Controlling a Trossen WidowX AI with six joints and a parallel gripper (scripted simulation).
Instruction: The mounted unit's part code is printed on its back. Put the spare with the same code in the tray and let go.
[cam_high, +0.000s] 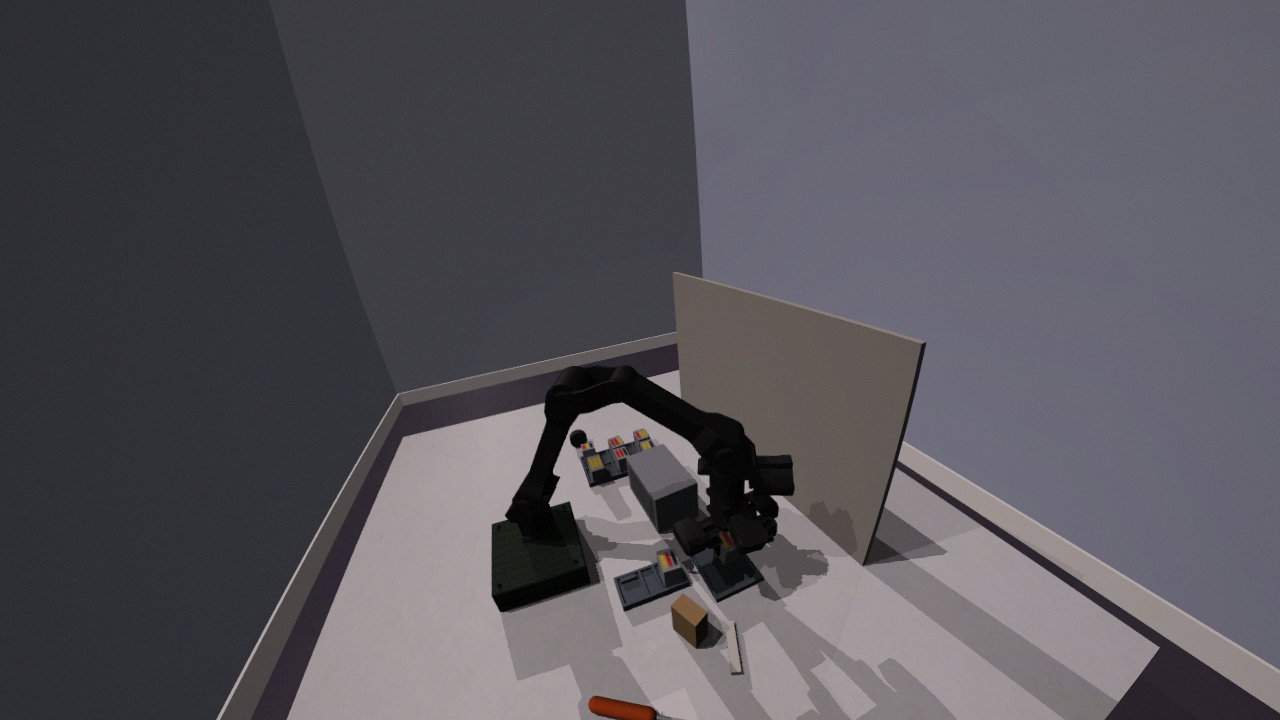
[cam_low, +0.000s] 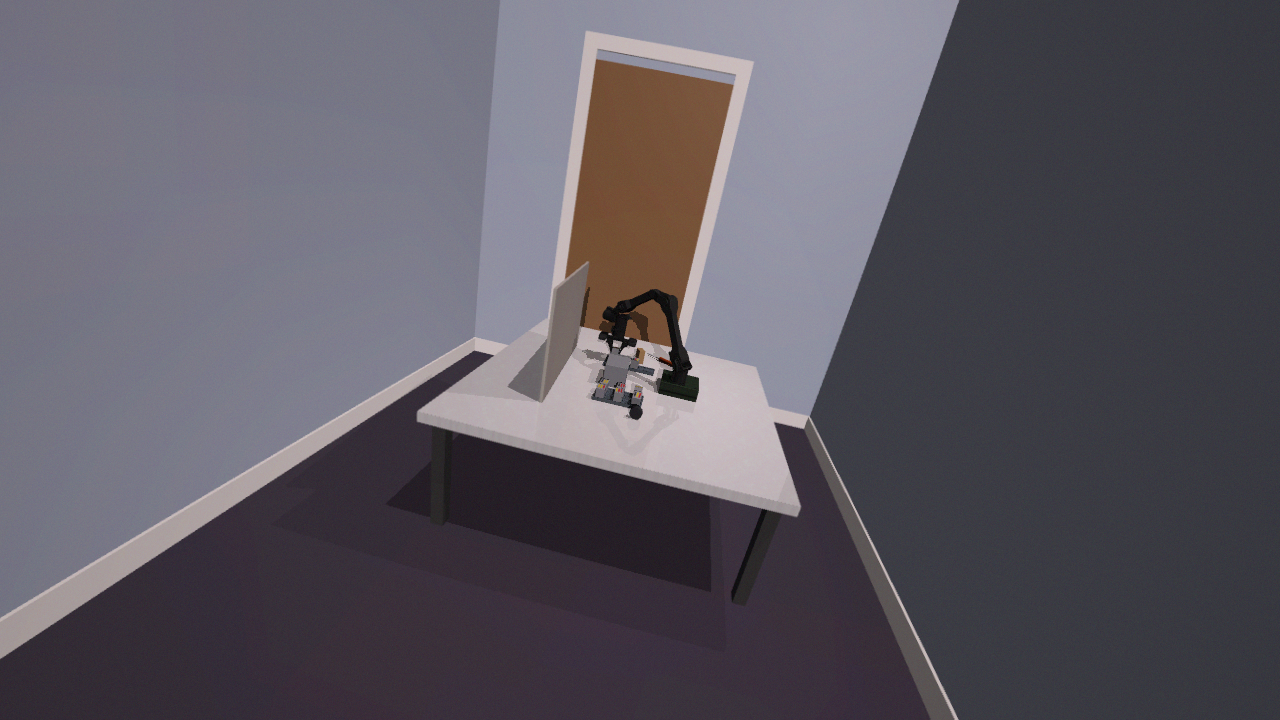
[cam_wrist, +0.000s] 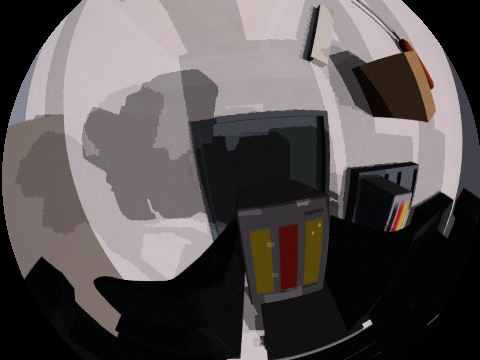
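My gripper tip is now 4 cm above the grey-blue tray and 1 cm past it. Also, from my gripper tip: brown box 11 cm behind, 10 cm to the right, 1 cm below; tall beige panel 24 cm to the left, 19 cm ahead, 18 cm above; grey mounted unit 21 cm to the left, 6 cm behind, 1 cm above.
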